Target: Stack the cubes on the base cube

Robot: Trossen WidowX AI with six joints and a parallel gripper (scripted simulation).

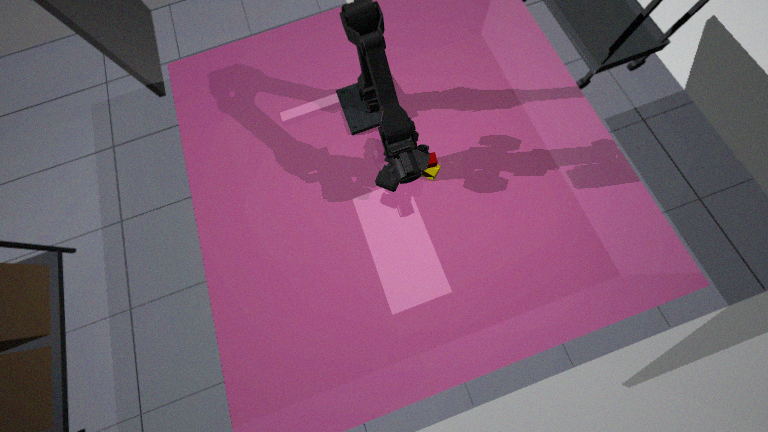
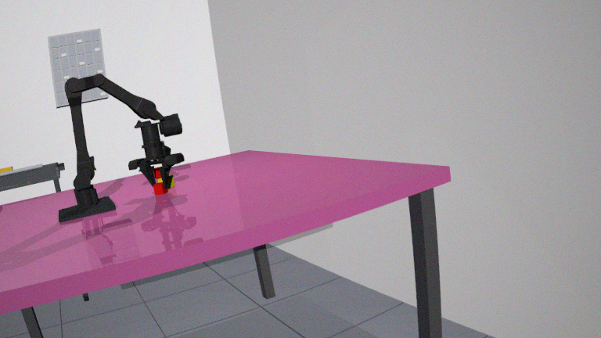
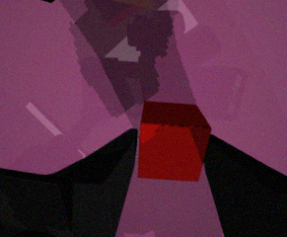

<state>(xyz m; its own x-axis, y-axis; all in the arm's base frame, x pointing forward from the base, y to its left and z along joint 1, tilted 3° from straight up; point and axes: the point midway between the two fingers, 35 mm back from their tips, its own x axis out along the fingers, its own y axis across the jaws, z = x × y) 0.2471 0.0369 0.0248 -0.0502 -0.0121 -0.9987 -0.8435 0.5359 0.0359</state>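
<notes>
The yellow base cube is 2 cm ahead of my gripper tip and 10 cm to the left of it.
</notes>
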